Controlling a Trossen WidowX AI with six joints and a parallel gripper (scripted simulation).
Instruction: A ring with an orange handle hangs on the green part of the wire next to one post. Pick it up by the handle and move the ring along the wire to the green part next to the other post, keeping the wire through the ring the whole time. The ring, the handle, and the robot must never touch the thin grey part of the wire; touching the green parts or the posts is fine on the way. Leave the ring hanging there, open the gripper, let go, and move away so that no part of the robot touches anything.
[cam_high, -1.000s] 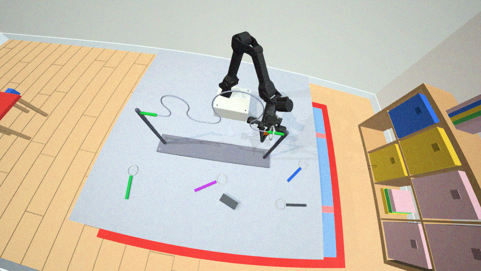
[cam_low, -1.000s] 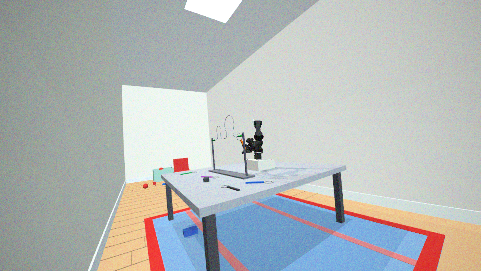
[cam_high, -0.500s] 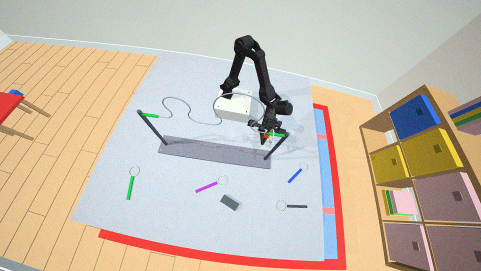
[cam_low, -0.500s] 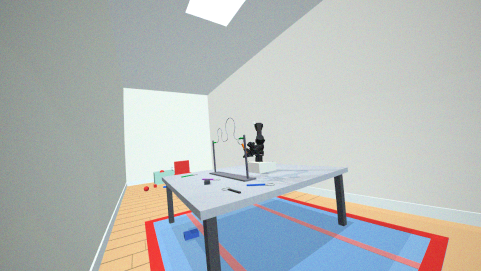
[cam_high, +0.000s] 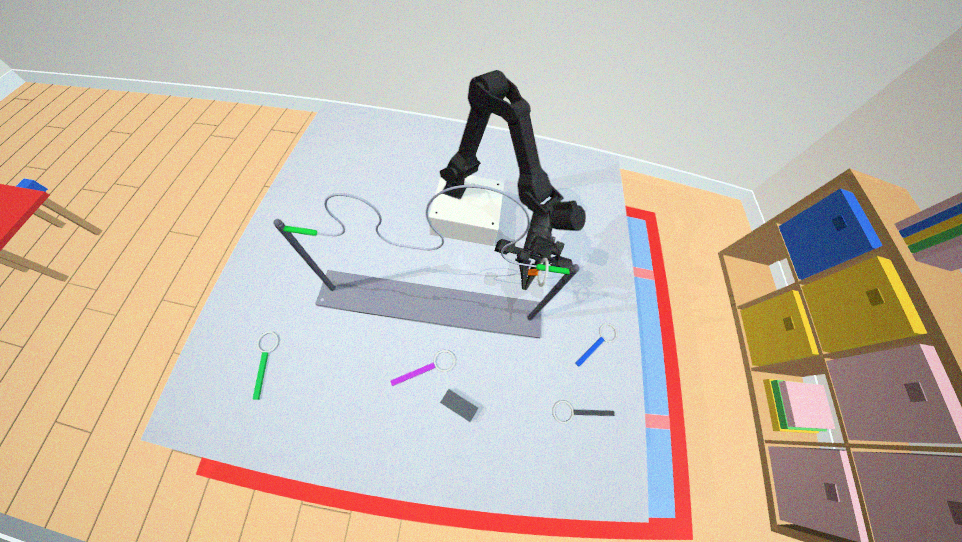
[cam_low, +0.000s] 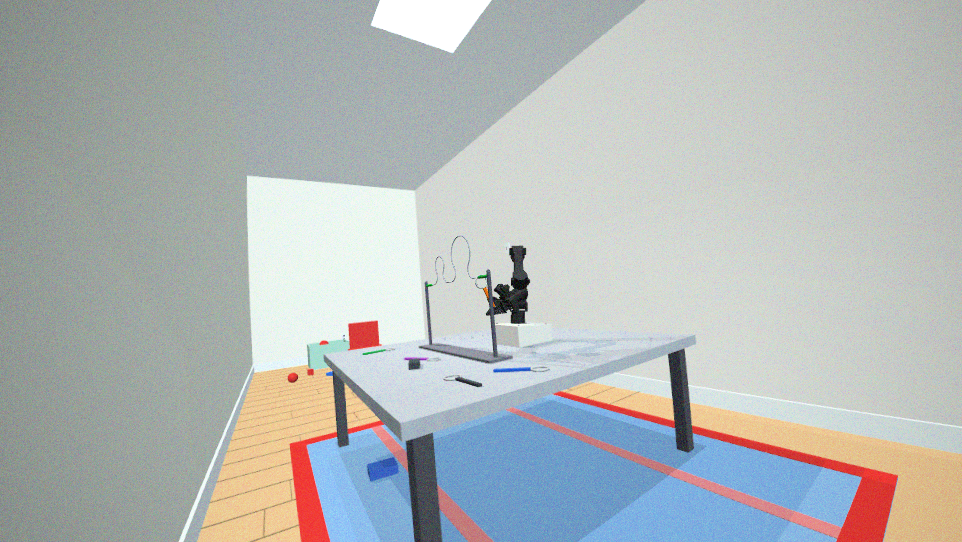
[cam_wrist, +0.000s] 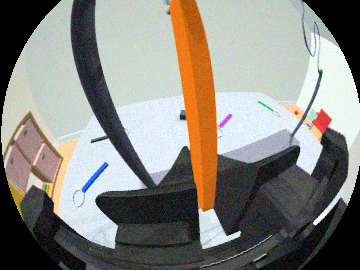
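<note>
The orange-handled ring is 9 cm above my gripper tip. From my gripper tip the other things lie so: blue-handled ring (29 cm to the left, 17 cm below); dark block (29 cm ahead, 16 cm below, 6 cm to the right); purple-handled ring (23 cm ahead, 17 cm below, 16 cm to the right).
</note>
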